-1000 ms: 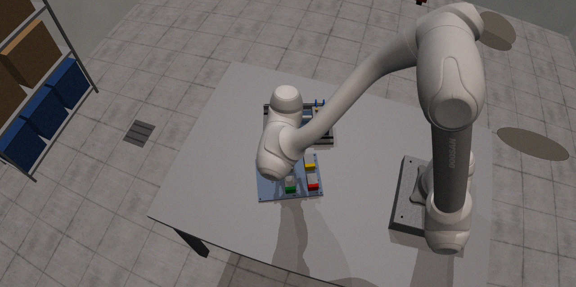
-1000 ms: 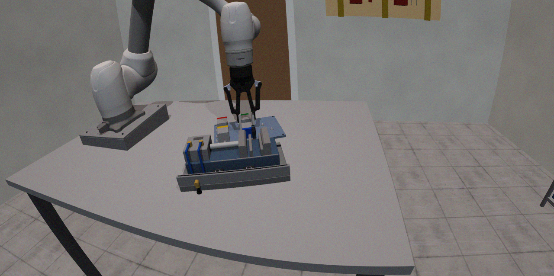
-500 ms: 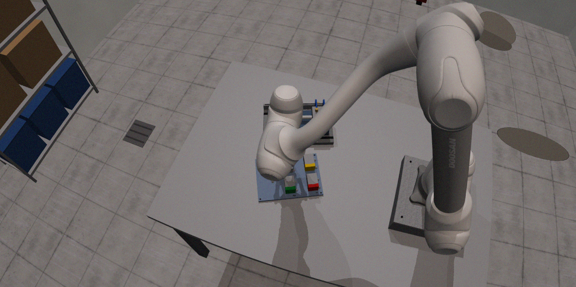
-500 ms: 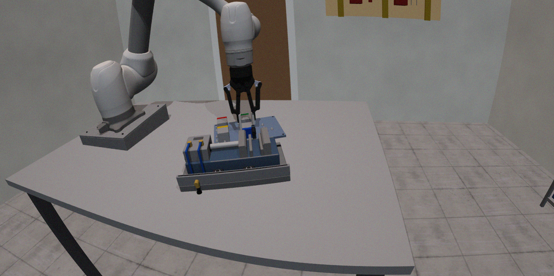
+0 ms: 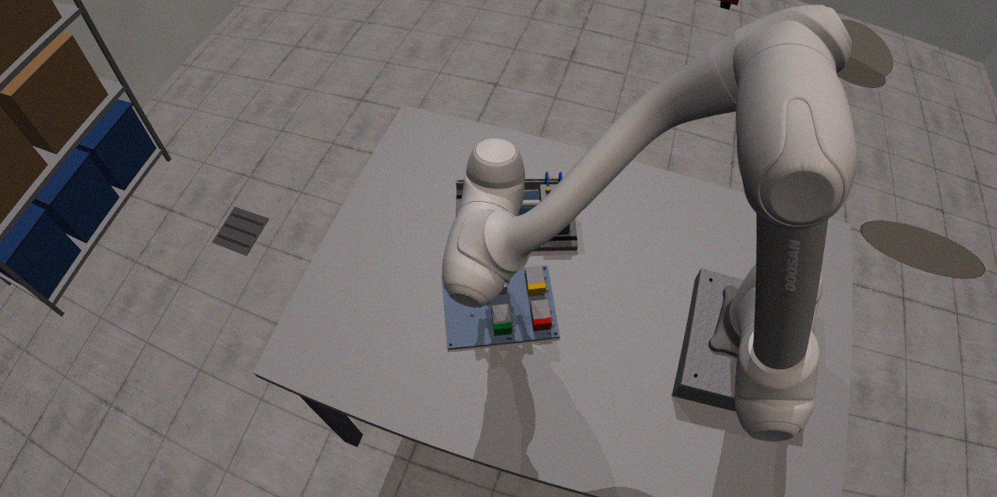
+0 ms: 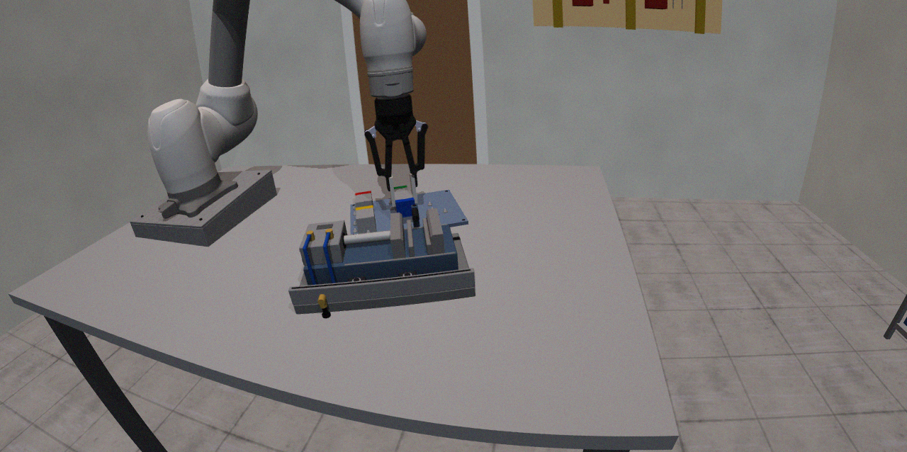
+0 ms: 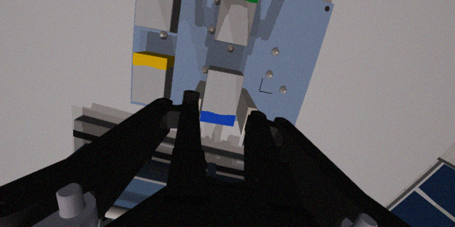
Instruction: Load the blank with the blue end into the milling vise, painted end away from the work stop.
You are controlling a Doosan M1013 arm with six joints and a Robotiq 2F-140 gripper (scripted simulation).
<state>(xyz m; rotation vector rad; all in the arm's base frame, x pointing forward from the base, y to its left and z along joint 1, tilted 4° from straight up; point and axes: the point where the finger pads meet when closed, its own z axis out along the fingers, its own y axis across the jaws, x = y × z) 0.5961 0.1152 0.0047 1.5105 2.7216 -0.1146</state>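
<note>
My gripper is now 120 mm to the left of the black work stop rod, 90 mm short of it and 10 mm below it. Also, from my hand: light-blue infeed plate (80 mm below, 40 mm to the left, 20 mm behind); then blue-ended blank (30 mm below); then yellow-ended blank (80 mm behind, 60 mm below, 50 mm to the right).
</note>
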